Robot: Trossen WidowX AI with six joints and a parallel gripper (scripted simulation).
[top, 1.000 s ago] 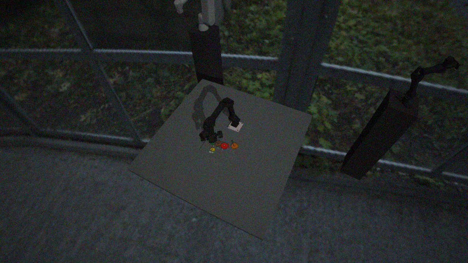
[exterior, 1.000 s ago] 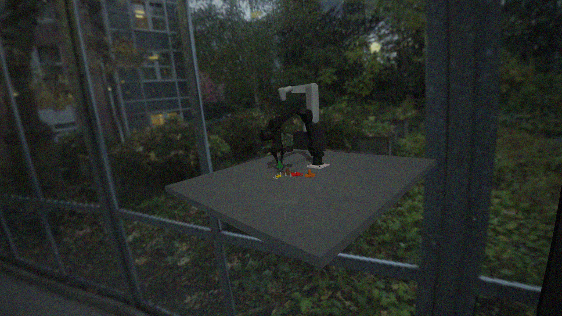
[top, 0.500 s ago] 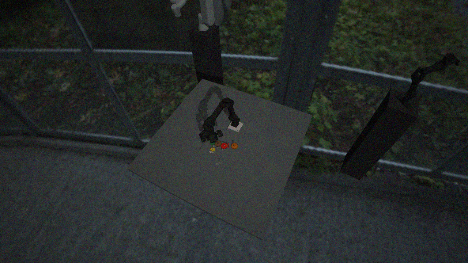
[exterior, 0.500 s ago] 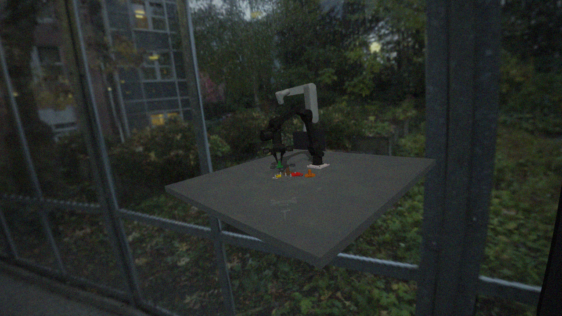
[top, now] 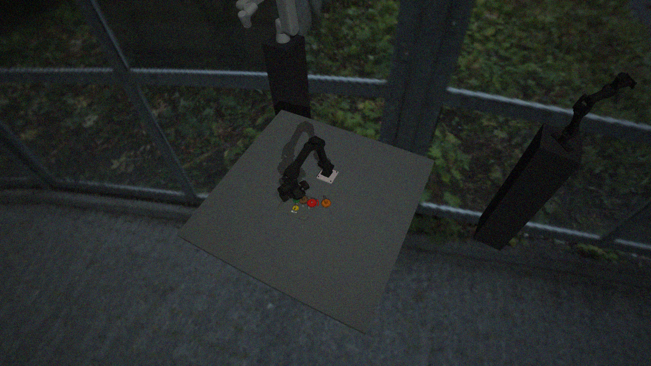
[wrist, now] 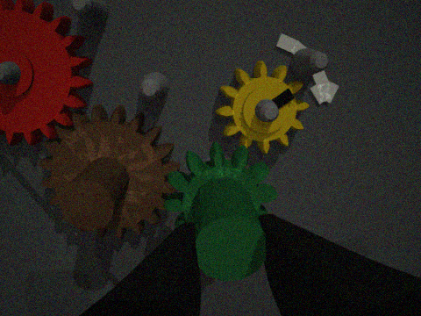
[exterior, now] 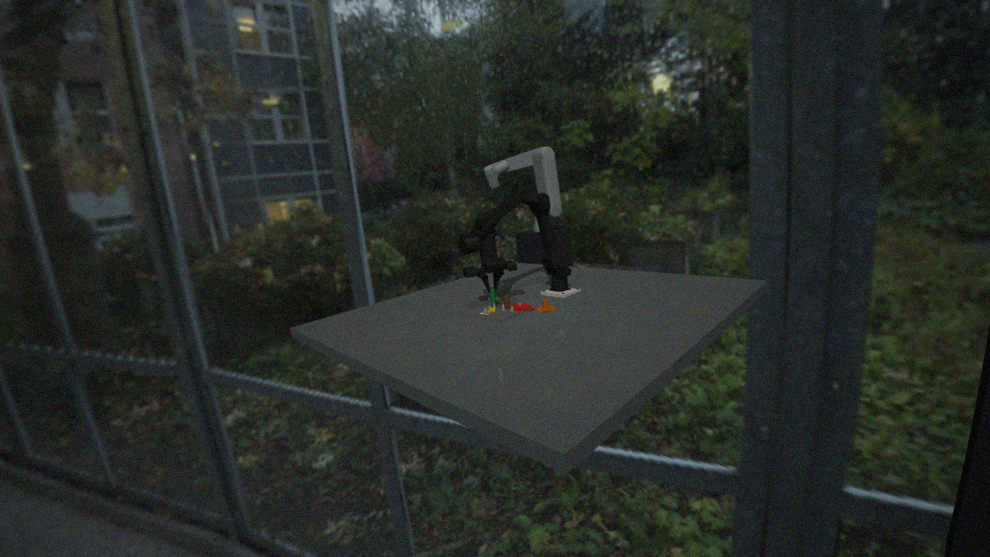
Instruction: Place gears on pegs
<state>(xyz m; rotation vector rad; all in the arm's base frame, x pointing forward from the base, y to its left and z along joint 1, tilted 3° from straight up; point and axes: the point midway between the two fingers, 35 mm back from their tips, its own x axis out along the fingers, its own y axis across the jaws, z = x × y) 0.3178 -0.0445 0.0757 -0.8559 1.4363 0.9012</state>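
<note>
Now: the yellow gear 30 mm ahead of my gripper tip, 10 mm to the left of it and 50 mm below it. Round my gripper tip: brownish gear 40 mm behind, 30 mm to the left, 50 mm below; green gear 10 mm below; white arrow 60 mm ahead, 20 mm to the left, 60 mm below.
</note>
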